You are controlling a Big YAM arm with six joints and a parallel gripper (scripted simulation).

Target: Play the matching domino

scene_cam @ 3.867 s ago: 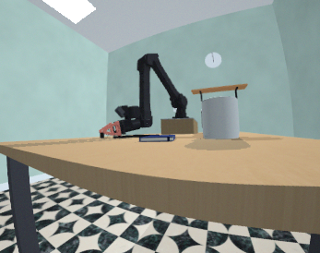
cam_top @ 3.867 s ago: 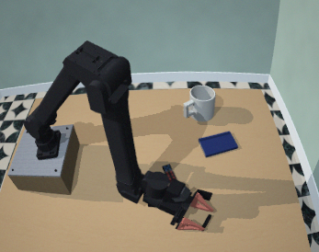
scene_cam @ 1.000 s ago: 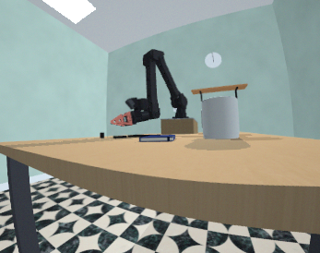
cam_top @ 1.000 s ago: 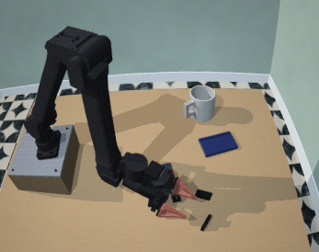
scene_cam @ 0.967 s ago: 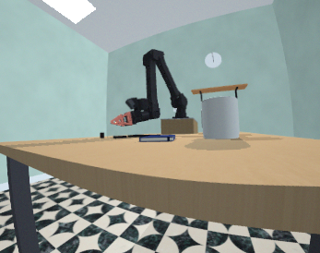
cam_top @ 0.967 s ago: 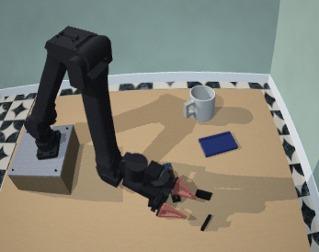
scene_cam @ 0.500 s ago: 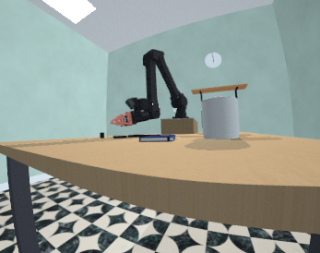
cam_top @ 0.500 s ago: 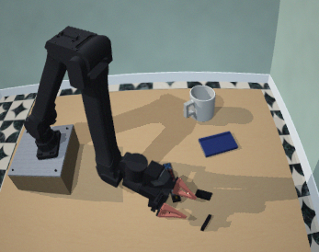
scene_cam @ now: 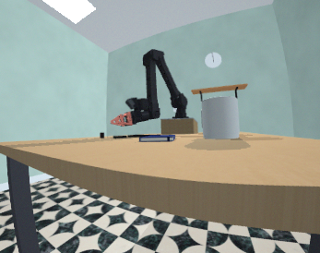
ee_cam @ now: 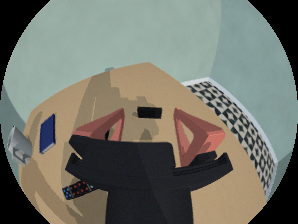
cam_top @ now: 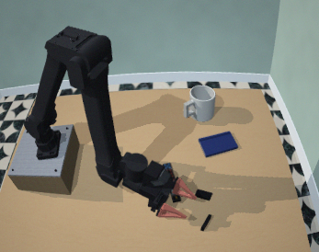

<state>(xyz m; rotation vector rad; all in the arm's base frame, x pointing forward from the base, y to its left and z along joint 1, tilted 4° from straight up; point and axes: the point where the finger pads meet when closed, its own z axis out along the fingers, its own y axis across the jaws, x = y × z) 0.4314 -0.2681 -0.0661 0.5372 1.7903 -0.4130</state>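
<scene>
The domino lies 60 mm below my hand, 50 mm ahead of it and 40 mm to the right of it. The rest, counted from my hand: white mug 450 mm to the left, 140 mm ahead, 30 mm below.
</scene>
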